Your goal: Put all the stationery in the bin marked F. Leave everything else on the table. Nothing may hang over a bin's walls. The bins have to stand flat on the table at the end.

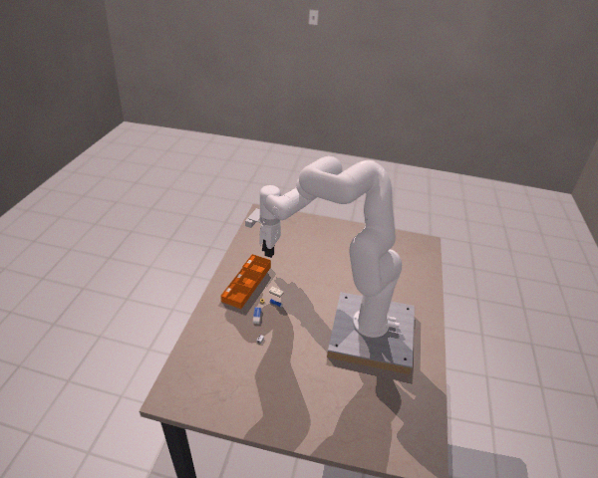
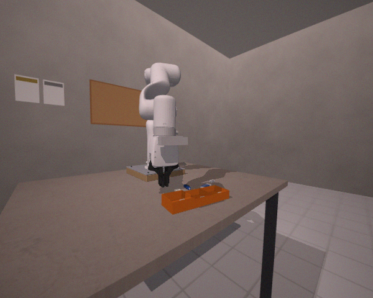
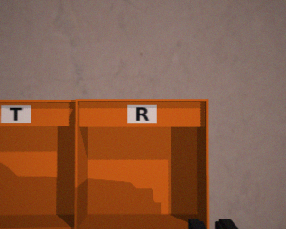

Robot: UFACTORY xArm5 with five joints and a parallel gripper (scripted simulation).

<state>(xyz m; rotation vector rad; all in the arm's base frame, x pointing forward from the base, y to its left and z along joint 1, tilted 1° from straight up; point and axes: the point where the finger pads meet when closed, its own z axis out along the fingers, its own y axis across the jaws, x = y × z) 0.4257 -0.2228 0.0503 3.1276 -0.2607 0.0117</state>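
Now: the blue eraser 27 cm to the left of my hand, 8 cm below it and 3 cm behind it. From my hand the other things lie so: white domino: 12 cm to the left, 8 cm below, 6 cm behind; then brass hex nut: 19 cm to the left, 8 cm below, 3 cm behind; then bin: 11 cm to the left, 7 cm below, 6 cm ahead.
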